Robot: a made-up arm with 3 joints. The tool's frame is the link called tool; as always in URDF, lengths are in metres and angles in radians.
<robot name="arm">
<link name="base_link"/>
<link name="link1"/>
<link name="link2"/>
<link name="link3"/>
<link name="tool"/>
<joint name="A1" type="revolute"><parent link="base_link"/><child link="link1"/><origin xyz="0.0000 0.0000 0.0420"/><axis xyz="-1 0 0"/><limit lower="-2.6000" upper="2.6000" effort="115" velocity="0.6"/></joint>
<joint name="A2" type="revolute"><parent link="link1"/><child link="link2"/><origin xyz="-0.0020 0.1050 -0.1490"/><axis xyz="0 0 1"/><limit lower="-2.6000" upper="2.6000" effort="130" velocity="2.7"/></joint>
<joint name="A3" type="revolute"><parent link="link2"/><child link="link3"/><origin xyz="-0.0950 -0.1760 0.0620"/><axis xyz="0 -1 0"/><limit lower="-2.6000" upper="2.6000" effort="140" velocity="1.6"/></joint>
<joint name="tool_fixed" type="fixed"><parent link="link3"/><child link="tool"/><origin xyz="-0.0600 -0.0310 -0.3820"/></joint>
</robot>
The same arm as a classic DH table. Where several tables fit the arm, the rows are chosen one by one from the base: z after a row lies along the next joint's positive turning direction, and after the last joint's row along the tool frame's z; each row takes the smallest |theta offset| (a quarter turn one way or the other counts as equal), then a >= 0, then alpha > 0; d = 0 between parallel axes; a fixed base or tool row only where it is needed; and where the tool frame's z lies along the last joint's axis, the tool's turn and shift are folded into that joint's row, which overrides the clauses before.
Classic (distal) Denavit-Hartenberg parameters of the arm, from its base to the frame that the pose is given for. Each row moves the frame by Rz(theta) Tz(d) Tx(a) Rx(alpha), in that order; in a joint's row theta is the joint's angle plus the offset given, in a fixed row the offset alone. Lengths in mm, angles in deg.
base (fixed): theta offset -90; d 42; a 0; alpha 90
A1: theta offset 0; d 2; a -105; alpha -90
A2: theta offset -90; d -87; a 95; alpha -90
A3: theta offset 0; d 207; a 60; alpha 90
tool (fixed): theta offset 180; d -382; a 0; alpha 0
Joint limits (deg, base to tool): -148.97..148.97 -148.97..148.97 -148.97..148.97

